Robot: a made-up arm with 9 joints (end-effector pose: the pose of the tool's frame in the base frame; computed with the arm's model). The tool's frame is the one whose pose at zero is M.
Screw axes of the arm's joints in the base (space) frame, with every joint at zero. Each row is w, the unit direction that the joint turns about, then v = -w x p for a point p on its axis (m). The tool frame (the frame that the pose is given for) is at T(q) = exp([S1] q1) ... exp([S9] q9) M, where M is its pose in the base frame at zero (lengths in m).
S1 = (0, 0, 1, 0, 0, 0)
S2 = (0, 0, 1, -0.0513, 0.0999, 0)
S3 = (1, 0, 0, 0, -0.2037, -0.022)
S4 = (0, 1, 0, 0.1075, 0, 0.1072)
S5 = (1, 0, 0, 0, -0.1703, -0.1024)
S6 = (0, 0, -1, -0.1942, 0.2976, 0)
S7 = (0, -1, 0, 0.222, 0, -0.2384)
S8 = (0, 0, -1, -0.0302, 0.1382, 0)
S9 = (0, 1, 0, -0.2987, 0, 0.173)
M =
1 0 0 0.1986
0 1 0 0.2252
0 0 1 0.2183
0 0 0 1
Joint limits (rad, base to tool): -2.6..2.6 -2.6..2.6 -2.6..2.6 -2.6..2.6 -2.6..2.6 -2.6..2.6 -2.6..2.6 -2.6..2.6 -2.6..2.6
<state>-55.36 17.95 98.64 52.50 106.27 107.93 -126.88 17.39 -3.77</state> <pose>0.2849 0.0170 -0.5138 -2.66 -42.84 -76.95</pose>
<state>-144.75 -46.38 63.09 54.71 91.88 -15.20 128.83 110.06 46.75</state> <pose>-0.0508 0.0784 -0.6031 3.97 69.26 -80.18</pose>
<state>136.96 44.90 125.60 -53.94 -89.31 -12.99 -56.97 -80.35 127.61</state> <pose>-0.1308 0.5122 0.3094 81.28 5.25 -20.84</pose>
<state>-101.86 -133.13 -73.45 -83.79 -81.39 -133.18 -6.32 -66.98 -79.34</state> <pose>-0.6567 -0.1987 -0.6047 119.35 1.21 -115.42</pose>
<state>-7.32 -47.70 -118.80 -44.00 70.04 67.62 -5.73 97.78 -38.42</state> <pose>0.2076 0.0266 0.0432 95.49 44.36 140.19</pose>
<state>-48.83 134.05 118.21 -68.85 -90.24 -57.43 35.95 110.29 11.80</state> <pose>0.5172 0.3583 0.0140 33.88 39.15 -40.71</pose>
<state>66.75 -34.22 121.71 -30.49 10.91 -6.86 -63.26 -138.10 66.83</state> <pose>0.1856 -0.2922 -0.7274 31.92 -112.86 113.84</pose>
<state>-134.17 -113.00 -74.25 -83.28 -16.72 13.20 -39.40 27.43 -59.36</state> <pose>-0.3871 -0.1262 -0.3227 78.29 -133.02 65.08</pose>
